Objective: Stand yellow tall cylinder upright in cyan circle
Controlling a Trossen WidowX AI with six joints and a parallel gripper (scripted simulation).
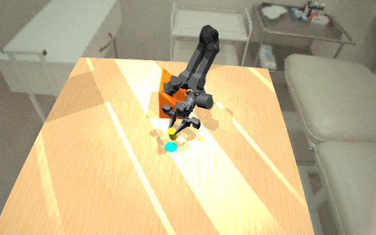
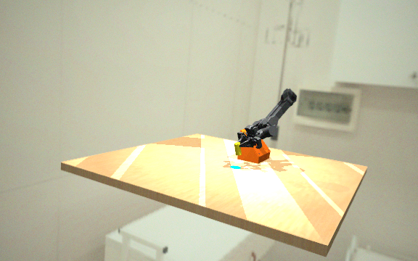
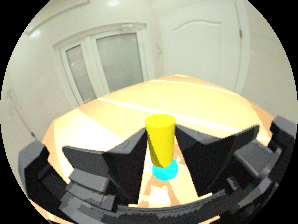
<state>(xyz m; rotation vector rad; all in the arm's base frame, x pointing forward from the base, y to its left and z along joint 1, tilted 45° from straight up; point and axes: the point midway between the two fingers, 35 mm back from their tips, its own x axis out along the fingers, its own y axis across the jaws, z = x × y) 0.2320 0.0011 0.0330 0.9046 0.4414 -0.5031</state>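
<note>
Now: the cyan circle 130 mm below my gripper tip and 10 mm behind it. Round my gripper tip: yellow cylinder 20 mm below.
</note>
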